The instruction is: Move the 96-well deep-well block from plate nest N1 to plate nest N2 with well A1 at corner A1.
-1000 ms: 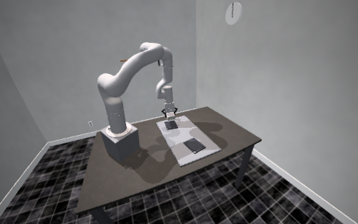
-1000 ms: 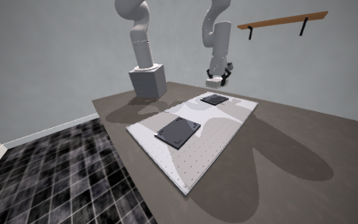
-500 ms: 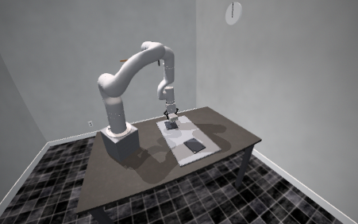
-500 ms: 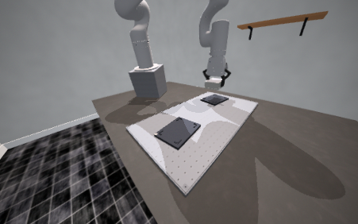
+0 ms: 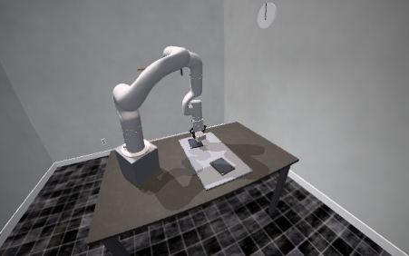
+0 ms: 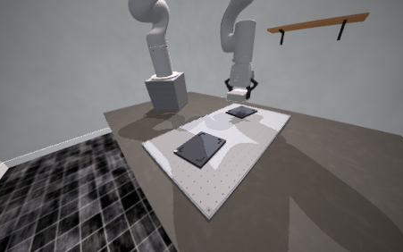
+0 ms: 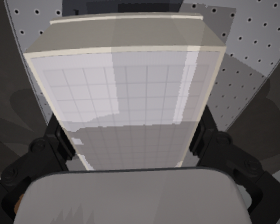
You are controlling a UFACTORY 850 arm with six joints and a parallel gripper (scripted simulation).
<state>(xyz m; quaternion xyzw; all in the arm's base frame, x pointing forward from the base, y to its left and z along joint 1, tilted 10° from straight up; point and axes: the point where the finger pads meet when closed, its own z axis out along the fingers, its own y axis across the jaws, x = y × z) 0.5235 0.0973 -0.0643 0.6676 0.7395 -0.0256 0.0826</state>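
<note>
The nest is 34 cm to the right of my hand, 11 cm below it and 3 cm ahead of it. Round my hand: white deep-well block right at my hand.
</note>
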